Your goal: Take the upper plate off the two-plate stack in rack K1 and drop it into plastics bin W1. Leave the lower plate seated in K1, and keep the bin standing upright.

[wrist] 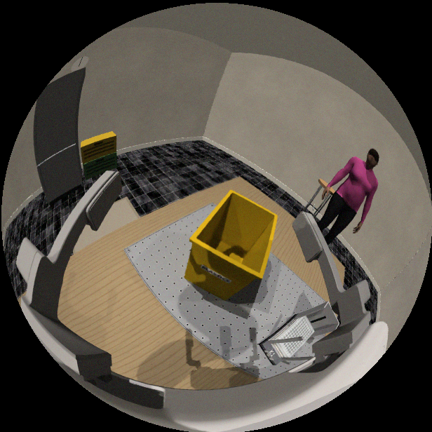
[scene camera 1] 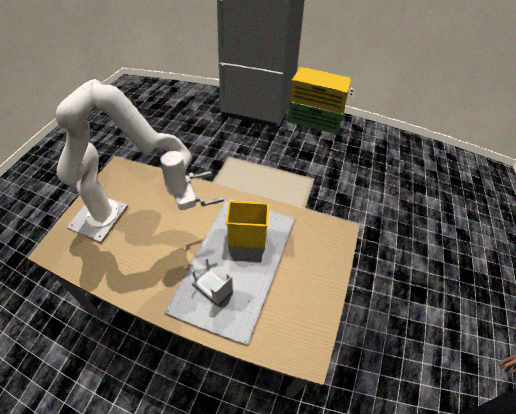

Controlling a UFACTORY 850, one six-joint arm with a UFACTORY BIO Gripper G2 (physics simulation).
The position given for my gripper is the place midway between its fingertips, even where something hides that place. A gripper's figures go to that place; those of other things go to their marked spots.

Labels:
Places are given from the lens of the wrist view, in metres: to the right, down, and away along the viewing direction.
my gripper (wrist: 216, 197): 0.00, -0.01, 0.11
yellow plastics bin W1 (wrist: 230, 248): 0.04, 0.10, 0.46

